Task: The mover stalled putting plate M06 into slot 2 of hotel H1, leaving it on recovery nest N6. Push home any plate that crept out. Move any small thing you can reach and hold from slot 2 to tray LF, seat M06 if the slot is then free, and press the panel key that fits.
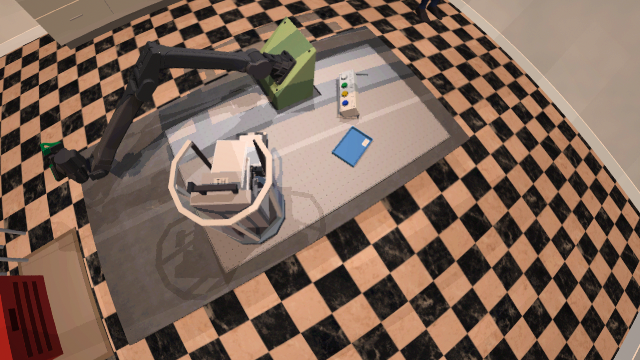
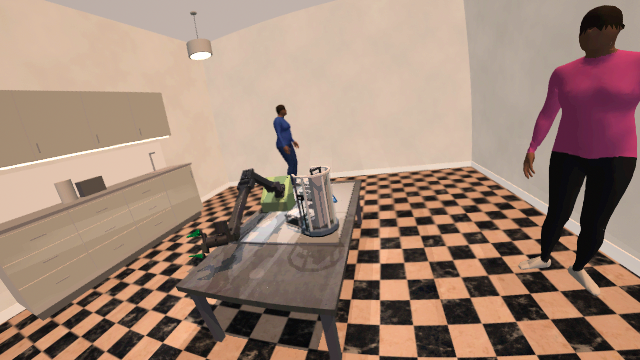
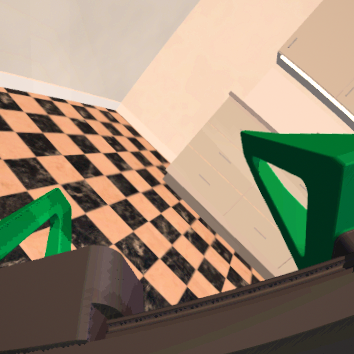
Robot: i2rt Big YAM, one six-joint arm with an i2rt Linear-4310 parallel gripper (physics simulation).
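Frame: origin at the arm's base, x ahead, y left, z up, level; metres.
Where they show: gripper, between the fingertips: [image 1: 46, 154] [image 2: 187, 246] [image 3: 149, 170]; arm's base, origin of its link: [image 1: 283, 67] [image 2: 280, 191].
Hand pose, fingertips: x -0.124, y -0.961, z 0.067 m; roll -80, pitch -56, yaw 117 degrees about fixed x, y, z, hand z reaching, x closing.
Each offset is from my fingertips to the top centre of the thing. Level surfaces: height alone.
My gripper [image 1: 48, 159] [image 2: 194, 245] [image 3: 149, 170] is open and empty, with its green fingers wide apart. It hangs beyond the table's near-left edge, away from the tower. The hotel tower @(dx +0.533, dy +0.574, dz +0.195 m) [image 1: 220, 197] [image 2: 320, 205] stands upright on the pale board, with a cream ring around its top; its slots, any crept plate and any small thing in slot 2 cannot be made out. A blue tray @(dx +0.519, dy +1.052, dz -0.200 m) [image 1: 350, 146] with a white label lies on the board; the label is unreadable. The key panel @(dx +0.307, dy +1.184, dz -0.134 m) [image 1: 348, 107] has white, green, yellow and blue keys. M06 and nest N6 cannot be identified.
The green slanted arm mount [image 1: 297, 92] [image 2: 272, 202] stands at the board's back edge, and the arm bends over from it. The pale board @(dz -0.217 m) [image 1: 400, 115] lies on the dark table @(dz -0.230 m) [image 1: 115, 280] [image 2: 270, 285]. A red cabinet [image 1: 30, 320] stands off the table. Two people stand beyond the table.
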